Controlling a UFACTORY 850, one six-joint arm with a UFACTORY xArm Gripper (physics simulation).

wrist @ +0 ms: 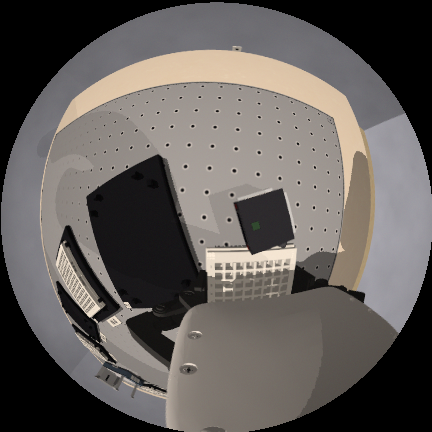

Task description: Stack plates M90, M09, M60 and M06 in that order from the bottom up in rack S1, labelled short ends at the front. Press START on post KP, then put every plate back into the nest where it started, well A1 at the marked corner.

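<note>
A white well plate [250,254] shows at the lower middle of the wrist view, its grid of wells facing up and partly shaded. My gripper [249,282] is shut on this plate, with a dark finger at each side; its label does not show. A dark box with a small green square [272,212] stands just beyond the plate; I cannot read whether it is post KP. A large black platform [145,235] with short pegs at its corners lies left of the plate. Another white plate [77,280] sits in a black nest [108,311] at the far left, its name unreadable.
Beside that nest is a small white label [114,321]. Another black nest [77,317] and a further light plate [92,345] lie at the lower left. A blue-grey fixture [120,374] stands near the table edge. The perforated grey board [225,107] has a tan border [210,67].
</note>
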